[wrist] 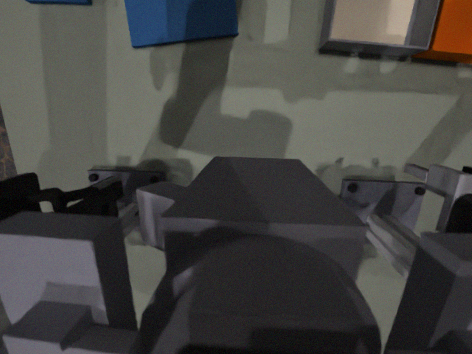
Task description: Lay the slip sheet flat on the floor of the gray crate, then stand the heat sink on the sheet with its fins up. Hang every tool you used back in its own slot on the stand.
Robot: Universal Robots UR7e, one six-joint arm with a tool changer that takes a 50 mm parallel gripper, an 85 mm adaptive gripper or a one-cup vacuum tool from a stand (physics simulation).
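The gray crate (374, 49) is cut off at the top right, with the pale beige slip sheet (371, 20) inside, looking flat on its floor. The heat sink does not show. My dark wrist body (265, 195) fills the lower middle, between gray blocks of the stand (50, 250). A black linked tool (60, 197) hangs at the left of the stand, and a gray and black tool (445, 190) at its right. No fingertips show on my wrist, and its lower end is hidden, so whether a tool is mounted cannot be seen.
A blue panel (182, 20) lies at the top, left of the crate. The edge of another blue piece (60, 1) shows at the top left. An orange bin (456, 30) stands against the crate's right side. Bolted gray foot plates (127, 176) (382, 186) flank my wrist.
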